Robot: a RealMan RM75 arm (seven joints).
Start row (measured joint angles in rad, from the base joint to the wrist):
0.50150, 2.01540, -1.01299, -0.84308, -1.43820, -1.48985, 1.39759
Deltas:
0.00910, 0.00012, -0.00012, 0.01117, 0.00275, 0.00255, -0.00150
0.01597, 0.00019, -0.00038, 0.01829, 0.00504, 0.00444, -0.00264
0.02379, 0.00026, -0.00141, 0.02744, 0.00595, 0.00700, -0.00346
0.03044, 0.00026, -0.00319, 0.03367, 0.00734, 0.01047, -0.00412
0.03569, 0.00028, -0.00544, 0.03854, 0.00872, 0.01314, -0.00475
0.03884, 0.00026, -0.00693, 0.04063, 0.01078, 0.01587, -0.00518
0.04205, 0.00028, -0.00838, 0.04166, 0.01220, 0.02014, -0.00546
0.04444, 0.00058, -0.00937, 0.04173, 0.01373, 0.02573, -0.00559
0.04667, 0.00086, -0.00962, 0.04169, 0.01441, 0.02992, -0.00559
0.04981, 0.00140, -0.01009, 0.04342, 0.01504, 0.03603, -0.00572
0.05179, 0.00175, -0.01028, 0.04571, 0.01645, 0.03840, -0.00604
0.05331, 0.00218, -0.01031, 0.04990, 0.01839, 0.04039, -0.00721
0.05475, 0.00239, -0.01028, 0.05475, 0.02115, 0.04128, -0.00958
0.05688, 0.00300, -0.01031, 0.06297, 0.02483, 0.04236, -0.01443
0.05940, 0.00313, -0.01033, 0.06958, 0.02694, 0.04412, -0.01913
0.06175, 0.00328, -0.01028, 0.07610, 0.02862, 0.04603, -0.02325
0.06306, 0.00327, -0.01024, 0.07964, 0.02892, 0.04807, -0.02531
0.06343, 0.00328, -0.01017, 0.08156, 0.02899, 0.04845, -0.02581
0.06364, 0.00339, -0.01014, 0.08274, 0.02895, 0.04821, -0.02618
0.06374, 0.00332, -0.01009, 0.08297, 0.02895, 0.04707, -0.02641
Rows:
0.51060, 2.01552, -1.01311, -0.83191, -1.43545, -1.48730, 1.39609
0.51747, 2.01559, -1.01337, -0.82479, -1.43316, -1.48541, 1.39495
0.52529, 2.01566, -1.01440, -0.81564, -1.43225, -1.48285, 1.39413
0.53194, 2.01566, -1.01618, -0.80941, -1.43086, -1.47938, 1.39347
0.53719, 2.01568, -1.01843, -0.80454, -1.42948, -1.47671, 1.39284
0.54034, 2.01566, -1.01992, -0.80245, -1.42742, -1.47398, 1.39241
0.54355, 2.01568, -1.02137, -0.80142, -1.42600, -1.46971, 1.39213
0.54594, 2.01598, -1.02236, -0.80135, -1.42447, -1.46412, 1.39200
0.54817, 2.01626, -1.02261, -0.80139, -1.42379, -1.45993, 1.39200
0.55131, 2.01680, -1.02308, -0.79966, -1.42316, -1.45382, 1.39187
0.55329, 2.01715, -1.02327, -0.79737, -1.42175, -1.45145, 1.39155
0.55481, 2.01758, -1.02330, -0.79318, -1.41981, -1.44946, 1.39038
0.55625, 2.01779, -1.02327, -0.78833, -1.41705, -1.44857, 1.38801
0.55838, 2.01840, -1.02330, -0.78011, -1.41337, -1.44749, 1.38316
0.56090, 2.01853, -1.02332, -0.77350, -1.41126, -1.44573, 1.37846
0.56325, 2.01868, -1.02327, -0.76698, -1.40958, -1.44382, 1.37434
0.56456, 2.01867, -1.02323, -0.76344, -1.40928, -1.44178, 1.37228
0.56493, 2.01868, -1.02316, -0.76152, -1.40921, -1.44140, 1.37178
0.56514, 2.01879, -1.02313, -0.76034, -1.40925, -1.44164, 1.37141
0.56524, 2.01872, -1.02308, -0.76011, -1.40925, -1.44278, 1.37118

